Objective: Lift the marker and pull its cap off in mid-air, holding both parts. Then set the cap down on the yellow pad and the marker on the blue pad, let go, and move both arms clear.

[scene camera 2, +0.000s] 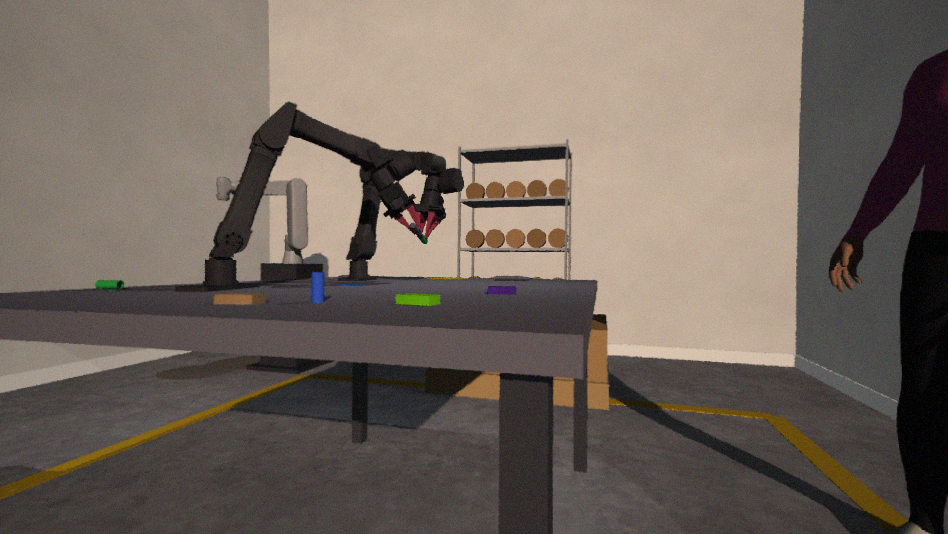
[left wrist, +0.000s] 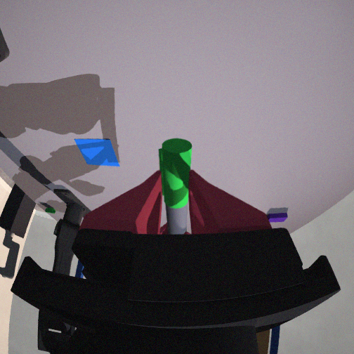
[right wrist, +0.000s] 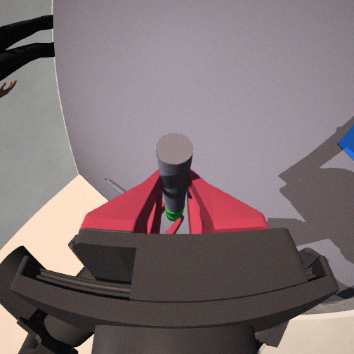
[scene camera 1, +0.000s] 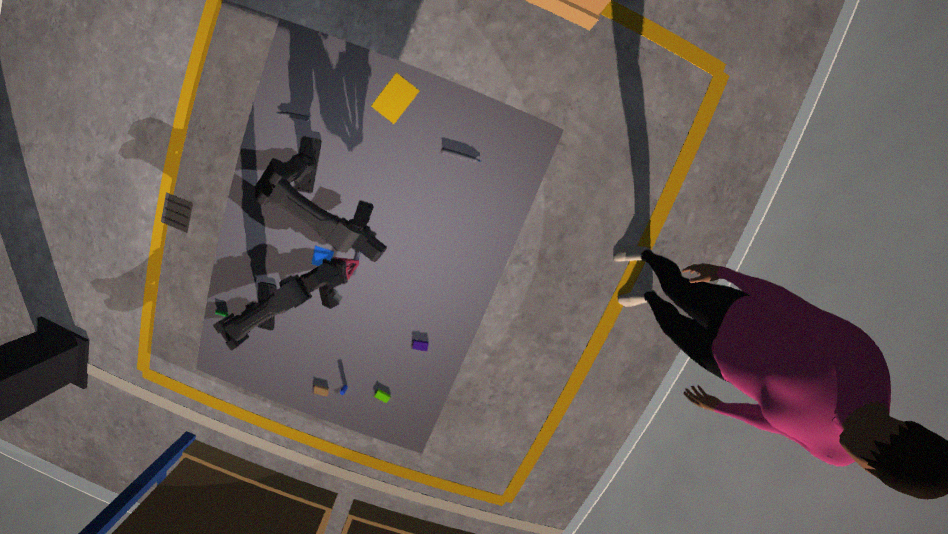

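Seen in the pictures: left gripper, fingertip midpoint: point(scene camera 2: 422, 238); right gripper, fingertip midpoint: point(scene camera 2: 417, 232) point(scene camera 1: 357, 261); left arm's base, origin of the base link: point(scene camera 2: 358, 280) point(scene camera 1: 308, 165); right arm's base, origin of the base link: point(scene camera 2: 220, 289).
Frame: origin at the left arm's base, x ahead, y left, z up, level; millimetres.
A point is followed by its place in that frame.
The marker has a dark grey body point(right wrist: 173, 175) point(left wrist: 177, 220) and a green cap point(left wrist: 176, 172) point(right wrist: 174, 215); the two are joined and tilted in the air above the table. My left gripper point(left wrist: 174, 177) is shut on the green cap. My right gripper point(right wrist: 174, 176) is shut on the grey body, close beside the left fingers in scene camera 2. The blue pad point(scene camera 1: 321, 256) @(x 108, y -328, z 1 mm) point(left wrist: 95, 153) point(right wrist: 348, 143) lies flat on the table near the arms, partly covered by them in scene camera 1. The yellow pad point(scene camera 1: 395, 98) @(x 268, y 301, z 1 mm) lies near the table's upper edge in scene camera 1.
A green cylinder point(scene camera 2: 109, 284) @(x -280, y -681, z 12 mm), a tan block point(scene camera 2: 239, 299) @(x 195, y -935, z 8 mm) point(scene camera 1: 320, 390) @(x 183, y -912, z 15 mm), an upright blue cylinder point(scene camera 2: 317, 287) @(x 289, y -881, z 24 mm), a lime block point(scene camera 2: 417, 299) @(x 454, y -889, z 9 mm) point(scene camera 1: 382, 396) @(x 451, y -866, z 15 mm) and a purple block point(scene camera 2: 501, 290) @(x 560, y -609, z 8 mm) point(scene camera 1: 419, 344) @(x 555, y -585, z 15 mm) are on the table. A grey object point(scene camera 1: 459, 149) @(x 535, y 169, z 16 mm) lies near the yellow pad. A person stands beyond the table.
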